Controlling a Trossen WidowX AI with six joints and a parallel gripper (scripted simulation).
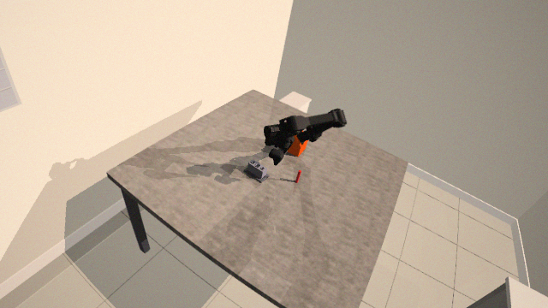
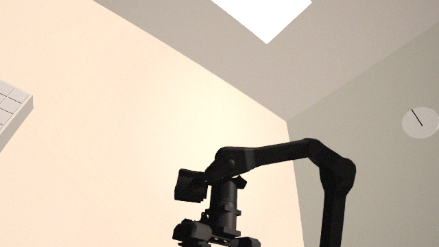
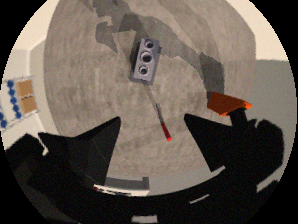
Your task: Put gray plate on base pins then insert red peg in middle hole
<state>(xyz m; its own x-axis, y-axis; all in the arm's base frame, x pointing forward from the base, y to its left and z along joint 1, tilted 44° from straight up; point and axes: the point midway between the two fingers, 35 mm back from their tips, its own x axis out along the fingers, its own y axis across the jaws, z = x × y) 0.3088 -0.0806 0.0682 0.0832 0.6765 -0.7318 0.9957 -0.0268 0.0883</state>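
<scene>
Right now my gripper tip is 11 cm to the right of the red peg, 10 cm above it and 6 cm past it. The rest, counted from my gripper tip: pin base (14 cm below, 10 cm to the right, 1 cm ahead); gray plate (10 cm to the right, 10 cm below, 1 cm ahead).
</scene>
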